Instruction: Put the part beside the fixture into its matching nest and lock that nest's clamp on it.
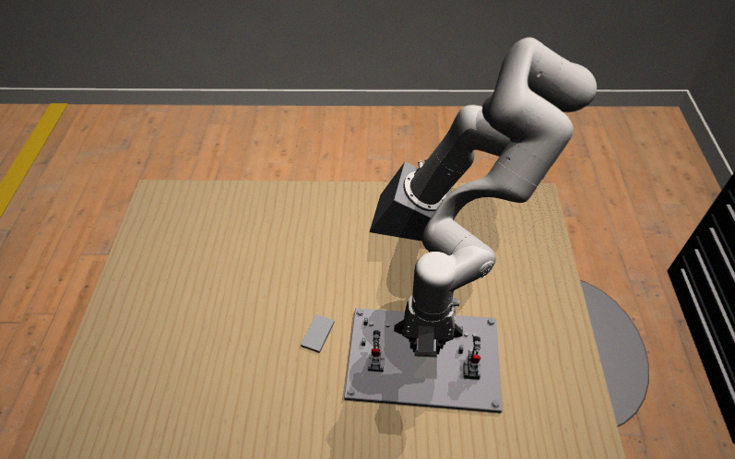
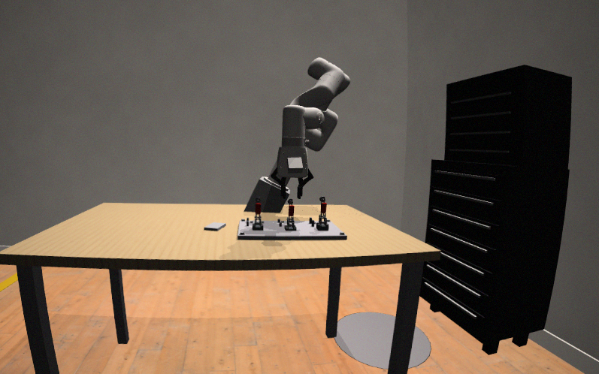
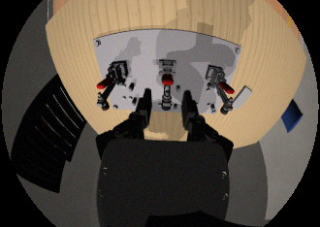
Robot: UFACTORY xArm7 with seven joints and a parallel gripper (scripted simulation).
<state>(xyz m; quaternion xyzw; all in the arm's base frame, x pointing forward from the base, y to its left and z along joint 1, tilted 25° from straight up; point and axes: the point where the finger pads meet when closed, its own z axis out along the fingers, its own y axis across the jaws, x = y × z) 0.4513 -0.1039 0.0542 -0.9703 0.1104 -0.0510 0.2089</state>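
My hand is 240 mm to the left of the grey flat part, 140 mm above it and 130 mm past it.
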